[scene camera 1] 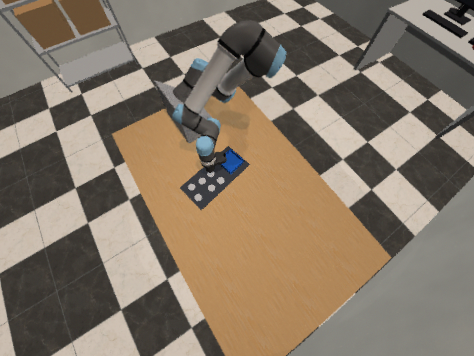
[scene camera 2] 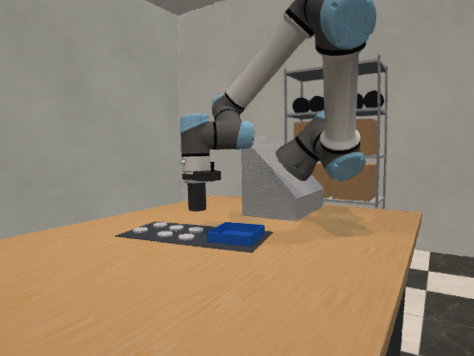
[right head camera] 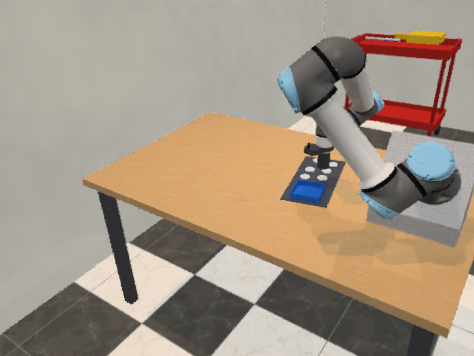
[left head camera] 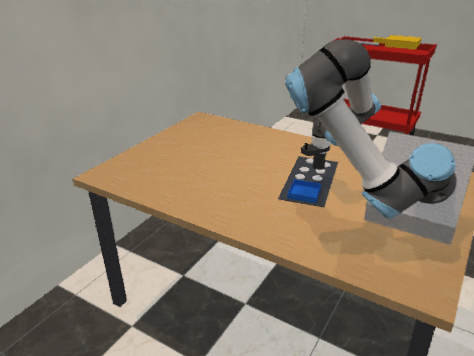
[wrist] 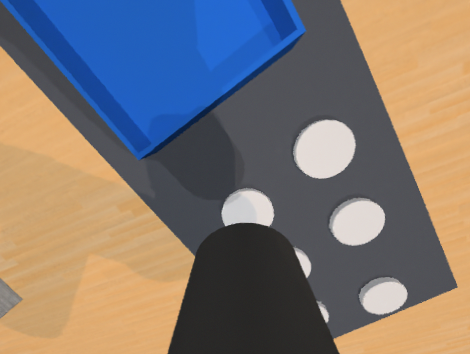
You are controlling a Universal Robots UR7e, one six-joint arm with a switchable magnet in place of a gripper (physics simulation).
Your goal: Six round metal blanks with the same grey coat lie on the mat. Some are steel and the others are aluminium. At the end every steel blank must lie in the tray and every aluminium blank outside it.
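Observation:
Six round pale grey blanks lie in two rows of three on the dark mat, all outside the blue tray. Steel and aluminium look the same. My black cylindrical magnet points straight down above the mat, with a gap under its tip and no blank on it. In the wrist view it partly covers the robot-side blank nearest the tray and two blanks behind it. The tray's visible inside holds no blank.
The wooden table carries the mat. The tray walls stand higher than the blanks. The grey sloped pedestal stands beside the mat under the arm's base. A red cart and a shelf unit stand in the background.

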